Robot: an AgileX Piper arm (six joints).
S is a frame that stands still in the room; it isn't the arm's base.
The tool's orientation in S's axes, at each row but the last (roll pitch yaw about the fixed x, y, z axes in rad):
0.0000 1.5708 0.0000
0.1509 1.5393 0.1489
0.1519 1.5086 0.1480
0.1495 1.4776 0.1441
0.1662 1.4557 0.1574
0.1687 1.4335 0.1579
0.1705 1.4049 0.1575
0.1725 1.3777 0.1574
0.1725 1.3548 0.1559
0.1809 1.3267 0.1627
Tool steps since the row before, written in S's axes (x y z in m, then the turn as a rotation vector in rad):
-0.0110 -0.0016 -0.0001 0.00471 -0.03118 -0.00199
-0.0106 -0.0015 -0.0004 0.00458 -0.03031 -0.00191
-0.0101 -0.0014 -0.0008 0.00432 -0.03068 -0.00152
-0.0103 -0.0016 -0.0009 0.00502 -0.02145 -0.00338
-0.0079 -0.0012 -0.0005 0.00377 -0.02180 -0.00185
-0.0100 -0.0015 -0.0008 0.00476 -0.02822 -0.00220
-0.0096 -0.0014 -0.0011 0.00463 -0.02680 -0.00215
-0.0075 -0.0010 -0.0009 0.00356 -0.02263 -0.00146
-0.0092 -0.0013 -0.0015 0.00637 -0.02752 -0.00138
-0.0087 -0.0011 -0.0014 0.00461 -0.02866 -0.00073
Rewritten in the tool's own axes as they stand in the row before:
0.0001 -0.0016 -0.0110 0.00199 -0.03118 0.00471
0.0001 -0.0015 -0.0106 0.00191 -0.03031 0.00458
0.0002 -0.0014 -0.0101 0.00150 -0.03068 0.00435
-0.0001 -0.0017 -0.0103 0.00354 -0.02147 0.00482
-0.0004 -0.0013 -0.0079 0.00187 -0.02180 0.00375
-0.0006 -0.0016 -0.0100 0.00222 -0.02822 0.00477
-0.0005 -0.0015 -0.0096 0.00218 -0.02680 0.00462
-0.0006 -0.0011 -0.0075 0.00143 -0.02262 0.00363
-0.0005 -0.0015 -0.0093 0.00178 -0.02747 0.00649
-0.0008 -0.0013 -0.0088 0.00069 -0.02860 0.00496

